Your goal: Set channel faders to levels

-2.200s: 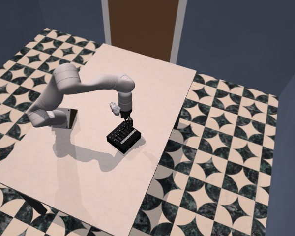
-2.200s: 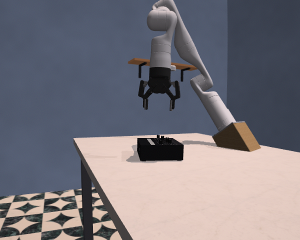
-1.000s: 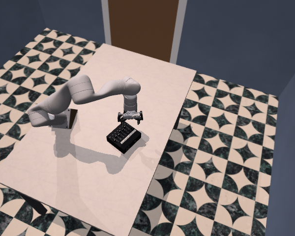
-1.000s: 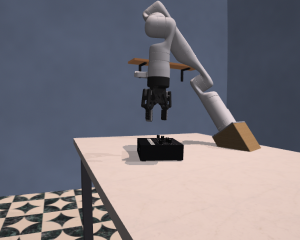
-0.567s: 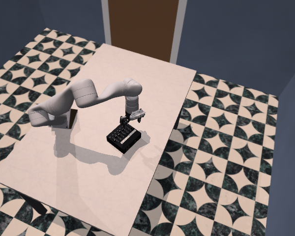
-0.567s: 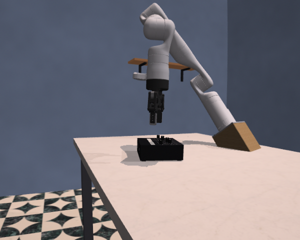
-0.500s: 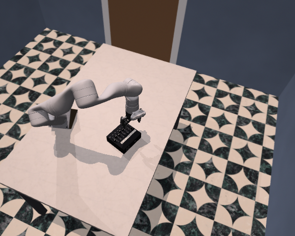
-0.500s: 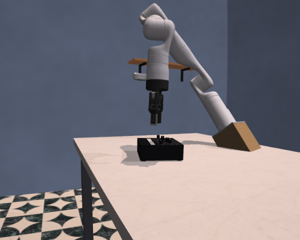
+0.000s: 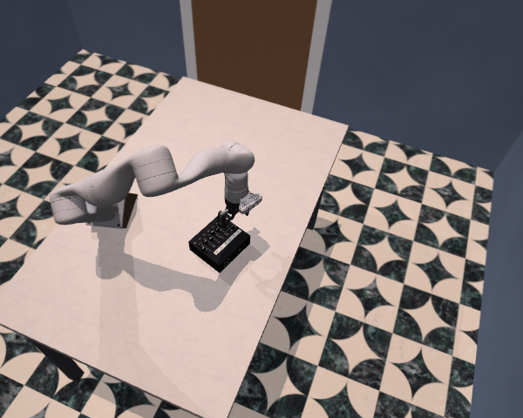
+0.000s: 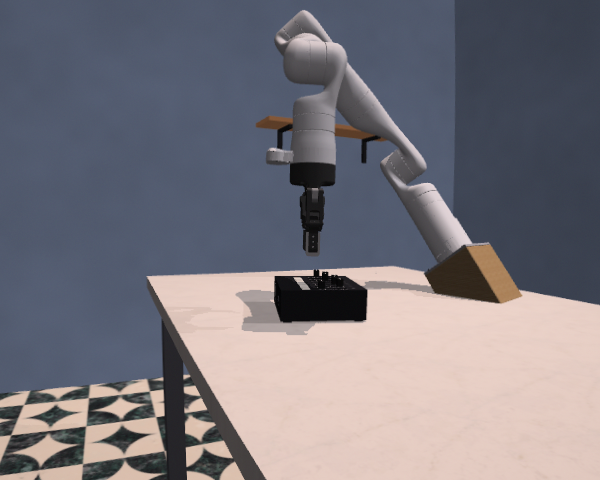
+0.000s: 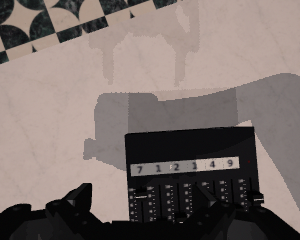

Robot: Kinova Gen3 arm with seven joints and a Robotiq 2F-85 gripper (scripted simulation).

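My hand is 5 cm above the channel 1 cap, 2 cm past it and 1 cm to the right of it. Round my hand: channel 2 cap (6 cm behind, 5 cm below, 1 cm to the left); channel 4 cap (8 cm behind, 5 cm below, 3 cm to the right); channel 3 cap (6 cm behind, 5 cm below, 1 cm to the right).
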